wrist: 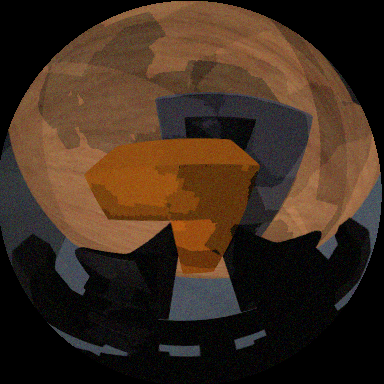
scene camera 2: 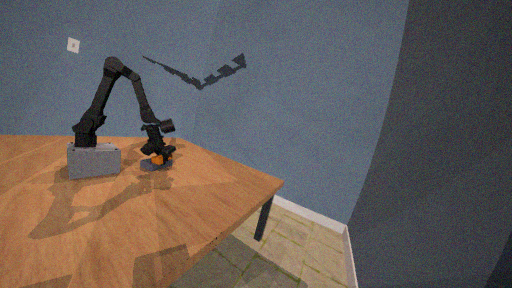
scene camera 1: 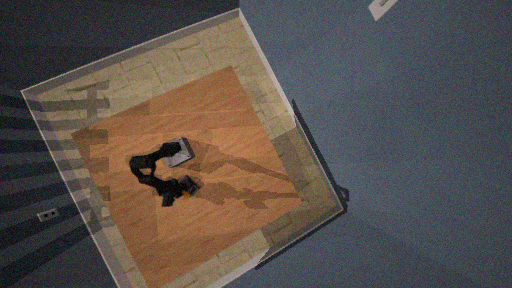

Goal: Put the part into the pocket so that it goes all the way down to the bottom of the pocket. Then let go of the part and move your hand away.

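Observation:
There is a pocket block (wrist: pixel 274 134) to be seen here. The same view has an orange part (wrist: pixel 202 185), and it is held in my gripper (wrist: pixel 197 222).

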